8 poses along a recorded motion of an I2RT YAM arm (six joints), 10 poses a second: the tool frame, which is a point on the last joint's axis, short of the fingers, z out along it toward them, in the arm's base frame.
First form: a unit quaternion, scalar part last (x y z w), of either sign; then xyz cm.
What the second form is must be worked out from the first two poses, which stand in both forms.
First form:
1: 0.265, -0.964, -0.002, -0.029, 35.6, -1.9, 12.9
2: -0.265, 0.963, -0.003, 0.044, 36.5, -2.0, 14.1
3: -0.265, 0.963, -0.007, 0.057, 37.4, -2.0, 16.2
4: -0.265, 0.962, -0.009, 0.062, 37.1, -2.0, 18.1
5: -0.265, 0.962, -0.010, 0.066, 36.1, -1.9, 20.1
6: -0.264, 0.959, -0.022, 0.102, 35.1, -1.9, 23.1
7: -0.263, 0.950, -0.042, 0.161, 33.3, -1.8, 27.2
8: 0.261, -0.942, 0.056, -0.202, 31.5, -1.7, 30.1
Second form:
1: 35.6, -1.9, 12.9, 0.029, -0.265, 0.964, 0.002
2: 36.5, -2.0, 14.1, 0.044, -0.265, 0.963, -0.003
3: 37.4, -2.0, 16.2, 0.057, -0.265, 0.963, -0.007
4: 37.1, -2.0, 18.1, 0.062, -0.265, 0.962, -0.009
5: 36.1, -1.9, 20.1, 0.066, -0.265, 0.962, -0.010
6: 35.1, -1.9, 23.1, 0.102, -0.264, 0.959, -0.022
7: 33.3, -1.8, 27.2, 0.161, -0.263, 0.950, -0.042
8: 31.5, -1.7, 30.1, 0.202, -0.261, 0.942, -0.056
